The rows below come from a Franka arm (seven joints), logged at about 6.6 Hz.
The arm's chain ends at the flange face. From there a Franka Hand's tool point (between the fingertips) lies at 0.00 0.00 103.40 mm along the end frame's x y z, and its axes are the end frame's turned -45 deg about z.
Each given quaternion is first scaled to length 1.
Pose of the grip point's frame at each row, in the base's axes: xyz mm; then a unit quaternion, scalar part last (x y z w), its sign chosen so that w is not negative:
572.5 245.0 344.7 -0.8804 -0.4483 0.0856 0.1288
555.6 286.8 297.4 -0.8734 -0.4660 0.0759 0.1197
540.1 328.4 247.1 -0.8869 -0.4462 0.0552 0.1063
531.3 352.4 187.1 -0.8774 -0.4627 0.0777 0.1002
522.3 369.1 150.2 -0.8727 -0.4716 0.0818 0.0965
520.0 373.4 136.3 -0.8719 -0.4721 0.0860 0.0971
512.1 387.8 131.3 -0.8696 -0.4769 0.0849 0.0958
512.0 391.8 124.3 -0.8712 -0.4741 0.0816 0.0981
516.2 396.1 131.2 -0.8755 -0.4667 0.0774 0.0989
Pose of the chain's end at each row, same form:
600.0 229.5 443.2 -0.9849 -0.0773 0.1284 0.0862
580.8 272.5 396.6 -0.9852 -0.0963 0.1159 0.0815
560.0 314.0 347.5 -0.9901 -0.0728 0.0917 0.0771
555.0 341.7 287.2 -0.9877 -0.0917 0.1101 0.0628
546.5 359.7 250.3 -0.9867 -0.1017 0.1125 0.0579
545.0 364.3 236.2 -0.9862 -0.1025 0.1166 0.0568
536.8 378.9 231.3 -0.9859 -0.1078 0.1151 0.0560
536.3 382.1 224.3 -0.9863 -0.1046 0.1129 0.0594
539.8 385.7 231.3 -0.9874 -0.0961 0.1094 0.0617

